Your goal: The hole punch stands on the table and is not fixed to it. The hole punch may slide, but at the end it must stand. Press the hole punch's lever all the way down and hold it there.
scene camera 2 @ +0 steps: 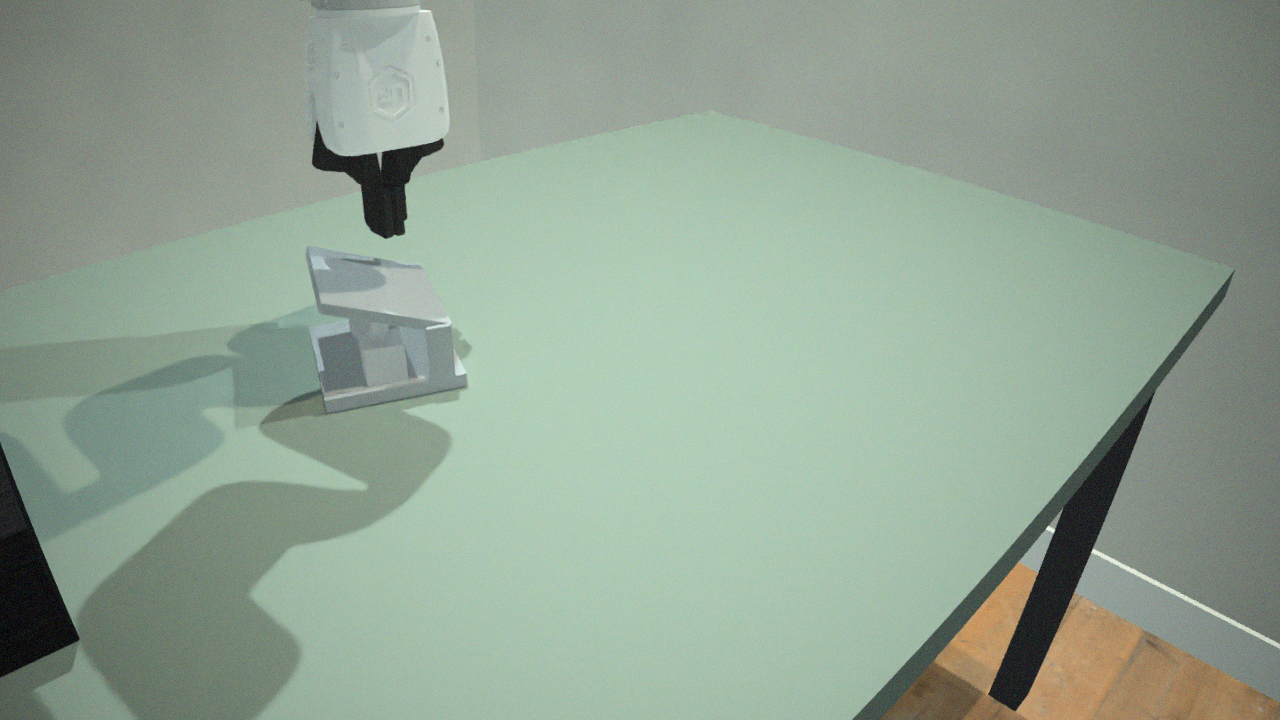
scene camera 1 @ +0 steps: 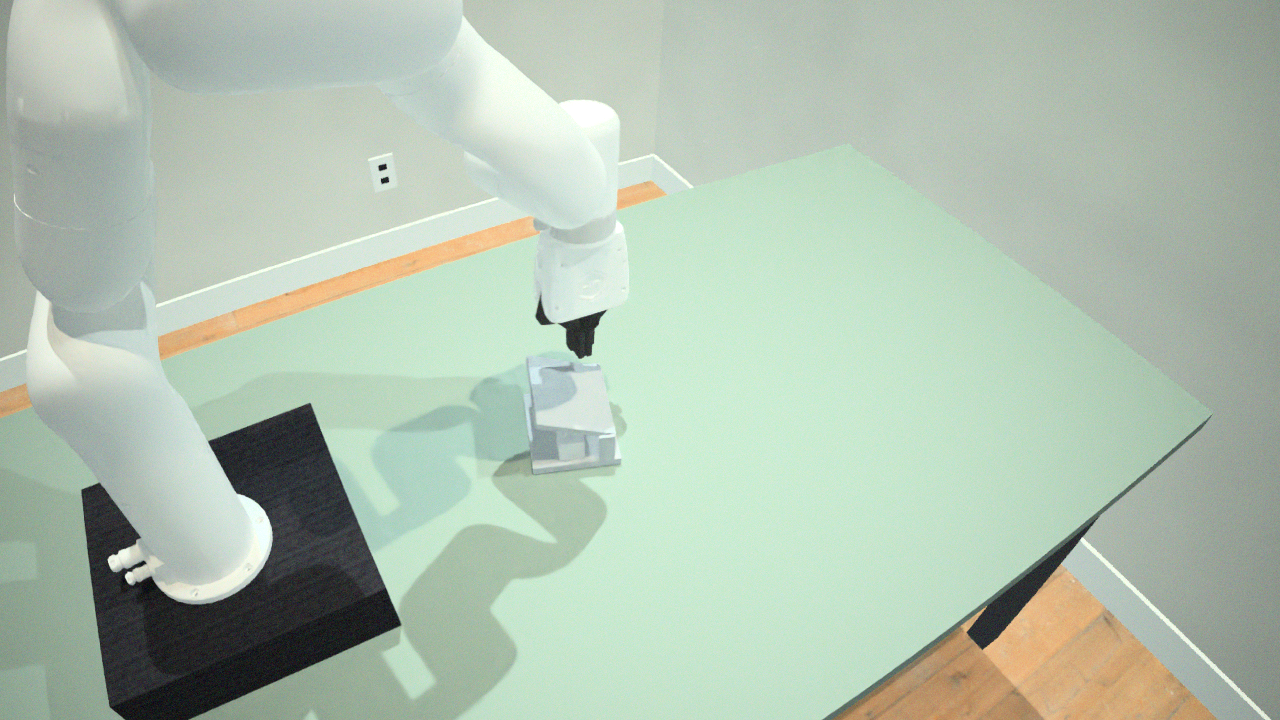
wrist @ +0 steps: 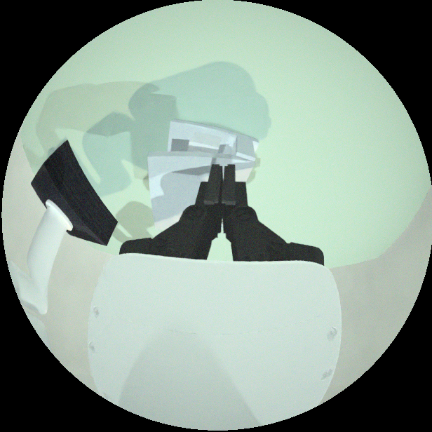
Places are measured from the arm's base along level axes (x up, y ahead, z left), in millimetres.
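Pixels of known places: gripper, fingertip midpoint: [scene camera 2: 387, 233] [scene camera 1: 580, 350]; arm's base, origin of the base link: [scene camera 1: 212, 548].
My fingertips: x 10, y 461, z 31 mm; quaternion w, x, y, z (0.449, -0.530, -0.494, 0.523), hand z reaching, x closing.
Observation:
Ahead of a thing's pixels: the offset from my fingertips to its middle. Level surfaces: height alone.
The grey hole punch {dx -45, dy -39, dz -38 mm} [scene camera 1: 570, 446] [scene camera 2: 440, 353] [wrist: 205, 138] stands upright on its flat base on the table. Its wide lever {dx -23, dy -39, dz -38 mm} [scene camera 1: 586, 400] [scene camera 2: 393, 288] [wrist: 172, 192] is raised and slopes; in the scene camera 2 view there is an open gap between it and the base. My gripper [scene camera 1: 583, 354] [scene camera 2: 386, 234] [wrist: 224, 180] is shut and empty. Its fingertips are in the air near the lever's far edge, with green table visible between them and the lever in the scene camera 2 view. In the wrist view the fingers hide part of the lever.
The green table {dx -88 mm} [scene camera 1: 805, 402] [scene camera 2: 716, 402] [wrist: 325, 125] carries the hole punch. The arm's black base block [scene camera 1: 304, 537] [scene camera 2: 26, 591] [wrist: 75, 195] is at the left of each view. Shadows of the arm fall around the hole punch. Grey walls stand behind the table.

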